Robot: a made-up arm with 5 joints. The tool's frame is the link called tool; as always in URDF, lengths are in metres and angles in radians. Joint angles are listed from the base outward. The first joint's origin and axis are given. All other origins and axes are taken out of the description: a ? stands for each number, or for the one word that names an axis. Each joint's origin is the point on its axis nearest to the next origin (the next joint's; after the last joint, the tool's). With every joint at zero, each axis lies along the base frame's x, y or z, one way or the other. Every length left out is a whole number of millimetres.
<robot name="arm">
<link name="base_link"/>
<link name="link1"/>
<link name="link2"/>
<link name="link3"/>
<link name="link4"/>
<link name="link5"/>
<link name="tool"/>
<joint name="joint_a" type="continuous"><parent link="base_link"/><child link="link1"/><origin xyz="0.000 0.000 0.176"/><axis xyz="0 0 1"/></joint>
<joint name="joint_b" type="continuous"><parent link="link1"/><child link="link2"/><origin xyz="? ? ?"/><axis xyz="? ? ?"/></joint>
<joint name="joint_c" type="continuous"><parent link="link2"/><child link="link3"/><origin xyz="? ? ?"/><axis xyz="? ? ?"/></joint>
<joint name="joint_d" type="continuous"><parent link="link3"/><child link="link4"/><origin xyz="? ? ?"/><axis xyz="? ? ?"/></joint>
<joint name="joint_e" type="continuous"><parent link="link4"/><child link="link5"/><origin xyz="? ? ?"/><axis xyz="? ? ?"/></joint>
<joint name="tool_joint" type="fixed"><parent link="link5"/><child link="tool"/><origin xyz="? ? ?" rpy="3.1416 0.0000 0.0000"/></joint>
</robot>
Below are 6 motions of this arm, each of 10 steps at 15 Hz.
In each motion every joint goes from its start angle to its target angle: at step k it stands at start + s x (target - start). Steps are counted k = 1, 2, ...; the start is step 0. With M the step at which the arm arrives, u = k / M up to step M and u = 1 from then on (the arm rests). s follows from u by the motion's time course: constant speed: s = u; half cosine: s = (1 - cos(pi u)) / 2; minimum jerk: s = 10 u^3 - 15 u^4 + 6 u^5.
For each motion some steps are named. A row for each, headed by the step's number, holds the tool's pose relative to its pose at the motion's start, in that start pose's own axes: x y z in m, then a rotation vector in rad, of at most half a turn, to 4 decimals.
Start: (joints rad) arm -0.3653 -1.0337 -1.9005 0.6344 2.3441
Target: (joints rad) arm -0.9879 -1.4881 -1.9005 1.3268 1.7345
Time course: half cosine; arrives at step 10
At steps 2, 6, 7, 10:
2: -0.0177 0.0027 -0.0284 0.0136 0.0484 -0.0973
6: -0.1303 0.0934 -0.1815 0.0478 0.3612 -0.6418
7: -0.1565 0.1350 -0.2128 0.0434 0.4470 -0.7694
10: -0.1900 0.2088 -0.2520 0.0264 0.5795 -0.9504

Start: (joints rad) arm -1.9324 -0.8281 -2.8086 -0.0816 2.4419
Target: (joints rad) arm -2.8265 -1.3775 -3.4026 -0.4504 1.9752
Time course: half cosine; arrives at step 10
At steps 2, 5, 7, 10:
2: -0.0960 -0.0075 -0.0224 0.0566 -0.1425 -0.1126
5: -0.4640 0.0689 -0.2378 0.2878 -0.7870 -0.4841
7: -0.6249 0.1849 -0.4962 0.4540 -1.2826 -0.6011
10: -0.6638 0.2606 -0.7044 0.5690 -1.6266 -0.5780

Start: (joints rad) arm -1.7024 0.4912 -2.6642 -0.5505 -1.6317
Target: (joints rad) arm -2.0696 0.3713 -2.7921 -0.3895 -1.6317
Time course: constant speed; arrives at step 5
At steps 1, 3, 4, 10:
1: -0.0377 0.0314 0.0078 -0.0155 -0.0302 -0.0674
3: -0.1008 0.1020 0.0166 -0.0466 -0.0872 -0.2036
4: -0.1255 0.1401 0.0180 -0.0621 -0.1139 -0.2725
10: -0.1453 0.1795 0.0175 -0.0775 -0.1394 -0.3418

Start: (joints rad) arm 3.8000 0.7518 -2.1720 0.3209 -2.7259
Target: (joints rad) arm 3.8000 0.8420 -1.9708 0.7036 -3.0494
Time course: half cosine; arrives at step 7
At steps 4, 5, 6, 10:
4: 0.1128 -0.0498 0.0709 0.1286 0.3922 -0.1949
5: 0.1522 -0.0672 0.0877 0.1540 0.5267 -0.2560
6: 0.1800 -0.0794 0.0973 0.1666 0.6212 -0.2969
10: 0.1899 -0.0838 0.1004 0.1701 0.6552 -0.3111

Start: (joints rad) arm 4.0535 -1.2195 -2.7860 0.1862 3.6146
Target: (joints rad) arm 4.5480 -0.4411 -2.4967 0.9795 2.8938
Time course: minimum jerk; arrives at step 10
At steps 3, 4, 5, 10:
3: 0.1043 -0.1185 0.0511 0.1593 0.2613 -0.0466
4: 0.2185 -0.2211 0.0722 0.2624 0.5308 -0.0743
5: 0.3676 -0.3215 0.0635 0.3181 0.8684 -0.0837
10: 0.7830 -0.4219 -0.1145 0.0609 1.7883 0.0400

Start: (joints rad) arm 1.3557 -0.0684 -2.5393 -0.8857 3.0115
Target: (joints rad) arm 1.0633 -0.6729 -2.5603 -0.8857 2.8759
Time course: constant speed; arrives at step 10
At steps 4, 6, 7, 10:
4: -0.1929 -0.0143 0.0738 -0.0140 -0.2554 -0.1581
6: -0.2951 -0.0042 0.0916 -0.0257 -0.3848 -0.2318
7: -0.3465 0.0050 0.0953 -0.0327 -0.4499 -0.2669
10: -0.4983 0.0480 0.0857 -0.0578 -0.6471 -0.3647

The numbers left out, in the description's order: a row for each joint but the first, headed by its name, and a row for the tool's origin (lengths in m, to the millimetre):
joint_b: xyz 0.000 0.000 0.000, axis 0 1 0
joint_c: xyz 0.055 0.000 0.294, axis 0 1 0
joint_d: xyz 0.113 0.000 -0.500, axis 0 1 0
joint_e: xyz 0.056 0.000 -0.072, axis 0 0 -1
tool: xyz 0.000 0.000 0.000

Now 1 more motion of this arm.
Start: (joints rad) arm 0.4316 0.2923 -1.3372 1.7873 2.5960
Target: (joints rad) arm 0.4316 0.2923 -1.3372 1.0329 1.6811
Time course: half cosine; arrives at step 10
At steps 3, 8, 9, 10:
3: -0.0090 -0.0054 -0.0095 0.0930 -0.1249 -0.1882
8: -0.0281 -0.0171 -0.0514 0.5745 -0.4027 -0.7944
9: -0.0289 -0.0176 -0.0562 0.6361 -0.4158 -0.8508
10: -0.0292 -0.0177 -0.0579 0.6579 -0.4196 -0.8699

